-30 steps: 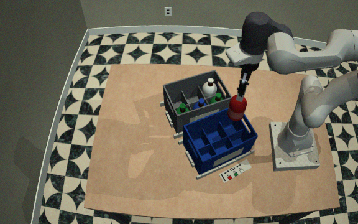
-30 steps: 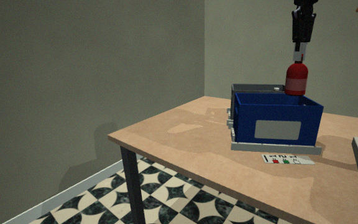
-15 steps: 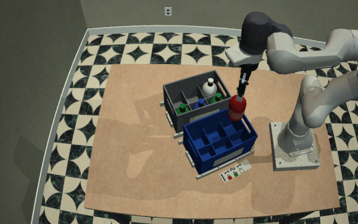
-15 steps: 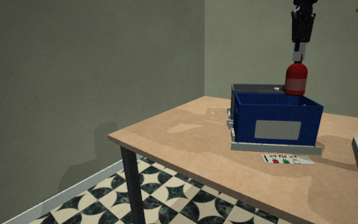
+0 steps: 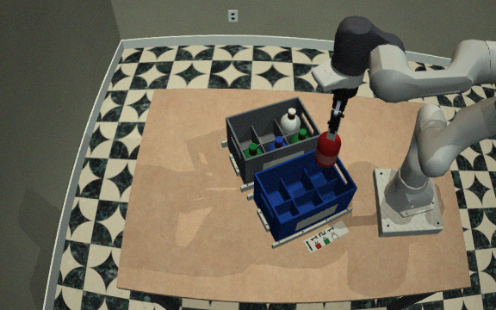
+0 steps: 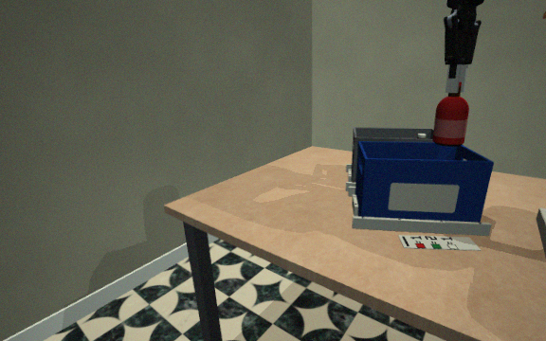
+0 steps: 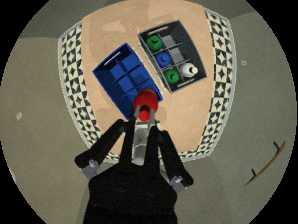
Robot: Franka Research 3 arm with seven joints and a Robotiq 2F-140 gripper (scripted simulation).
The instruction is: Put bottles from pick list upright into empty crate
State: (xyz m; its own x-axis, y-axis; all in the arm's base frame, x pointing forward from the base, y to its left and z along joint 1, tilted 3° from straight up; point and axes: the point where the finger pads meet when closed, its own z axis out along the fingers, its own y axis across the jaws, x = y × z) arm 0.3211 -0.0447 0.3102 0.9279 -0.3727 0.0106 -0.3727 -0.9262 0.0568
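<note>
My hand is 8 cm above the red bottle. From my hand the other things lie so: blue crate (6 cm ahead, 8 cm to the left, 26 cm below); then grey crate (16 cm ahead, 13 cm to the right, 26 cm below); then blue bottle (14 cm ahead, 8 cm to the right, 26 cm below).
</note>
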